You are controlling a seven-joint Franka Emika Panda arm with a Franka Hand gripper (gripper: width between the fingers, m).
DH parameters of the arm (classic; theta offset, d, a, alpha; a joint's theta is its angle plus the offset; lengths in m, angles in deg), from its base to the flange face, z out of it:
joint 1: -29.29 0.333 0 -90
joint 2: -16.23 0 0 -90
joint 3: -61.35 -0.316 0.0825 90
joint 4: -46.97 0 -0.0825 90
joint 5: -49.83 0.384 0 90
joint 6: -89.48 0 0.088 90
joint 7: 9.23 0.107 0 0
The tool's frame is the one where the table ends.
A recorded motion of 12 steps. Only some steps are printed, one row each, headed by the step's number.
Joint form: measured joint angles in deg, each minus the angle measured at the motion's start. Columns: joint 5, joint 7, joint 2, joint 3, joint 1, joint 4, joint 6.
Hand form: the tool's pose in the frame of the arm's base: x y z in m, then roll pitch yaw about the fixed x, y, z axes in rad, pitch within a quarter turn. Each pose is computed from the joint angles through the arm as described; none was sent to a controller.
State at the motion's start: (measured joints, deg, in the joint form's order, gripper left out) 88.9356 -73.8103 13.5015 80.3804 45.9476 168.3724 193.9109
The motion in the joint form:
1: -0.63 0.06 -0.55 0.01 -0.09 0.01 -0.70
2: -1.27 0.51 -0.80 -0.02 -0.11 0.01 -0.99
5: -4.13 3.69 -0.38 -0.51 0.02 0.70 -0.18
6: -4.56 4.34 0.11 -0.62 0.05 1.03 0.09
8: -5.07 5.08 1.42 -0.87 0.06 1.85 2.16
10: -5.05 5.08 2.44 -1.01 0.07 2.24 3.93
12: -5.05 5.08 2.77 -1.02 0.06 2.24 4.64
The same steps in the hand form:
1: 0.5109 0.0280 0.4346 -2.5547 -0.3883 0.7153
2: 0.5096 0.0277 0.4361 -2.5577 -0.3794 0.7186
5: 0.5076 0.0294 0.4255 -2.5752 -0.3094 0.7080
6: 0.5073 0.0301 0.4186 -2.5736 -0.2888 0.7022
8: 0.5093 0.0301 0.4021 -2.5860 -0.2604 0.6866
10: 0.5121 0.0297 0.3916 -2.5987 -0.2523 0.6776
12: 0.5138 0.0290 0.3892 -2.6063 -0.2523 0.6737

